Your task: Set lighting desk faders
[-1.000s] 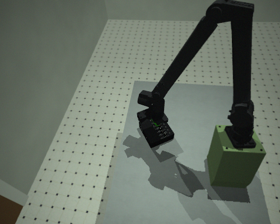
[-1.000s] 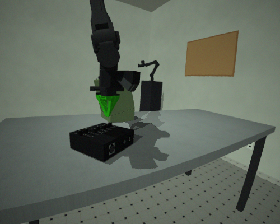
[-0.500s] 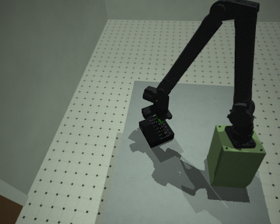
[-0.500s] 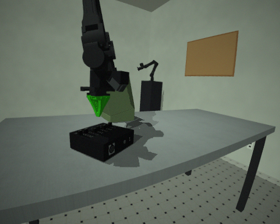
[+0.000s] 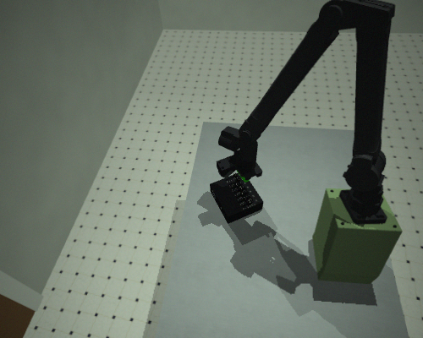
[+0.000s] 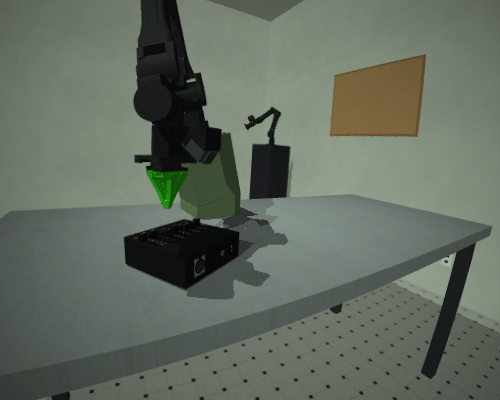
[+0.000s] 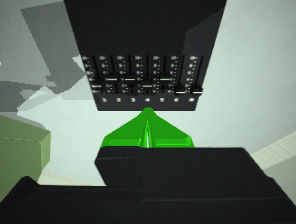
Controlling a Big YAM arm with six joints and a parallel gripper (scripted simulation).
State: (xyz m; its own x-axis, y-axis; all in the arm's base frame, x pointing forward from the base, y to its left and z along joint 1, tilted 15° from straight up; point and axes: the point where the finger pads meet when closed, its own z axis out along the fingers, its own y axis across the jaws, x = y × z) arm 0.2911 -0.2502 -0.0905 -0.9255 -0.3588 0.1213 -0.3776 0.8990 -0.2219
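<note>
Now: the channel 4 fader cap 40 mm below my hand, 20 mm ahead of it and 10 mm to the left of it. The rest, counted from my hand: channel 3 fader cap (40 mm below, 30 mm to the left, 20 mm ahead).
</note>
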